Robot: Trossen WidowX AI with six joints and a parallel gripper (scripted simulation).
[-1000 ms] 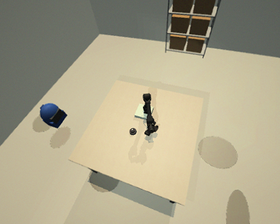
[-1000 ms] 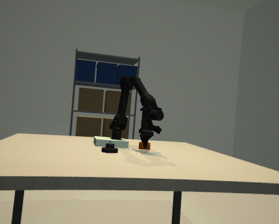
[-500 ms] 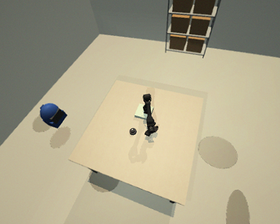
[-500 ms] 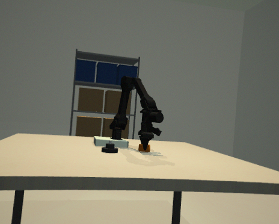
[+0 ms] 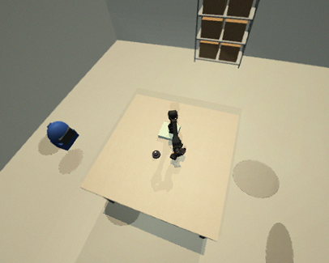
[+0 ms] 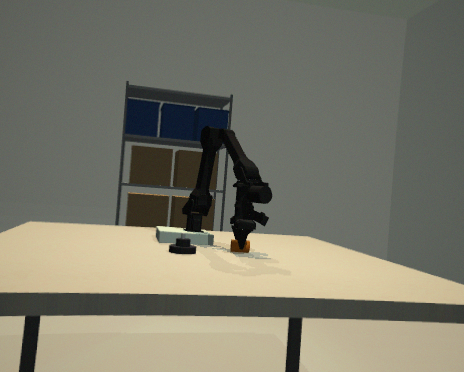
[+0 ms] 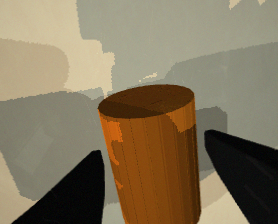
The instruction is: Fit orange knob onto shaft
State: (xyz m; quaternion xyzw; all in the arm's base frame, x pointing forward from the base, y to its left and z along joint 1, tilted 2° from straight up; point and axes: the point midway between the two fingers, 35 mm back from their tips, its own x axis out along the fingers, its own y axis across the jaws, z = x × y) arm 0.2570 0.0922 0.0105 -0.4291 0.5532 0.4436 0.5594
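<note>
My gripper tip is 1 cm to the right of the orange knob and 1 cm below it. Also, from my gripper tip: round pedestal 3 cm ahead, 21 cm to the right, 2 cm above.
</note>
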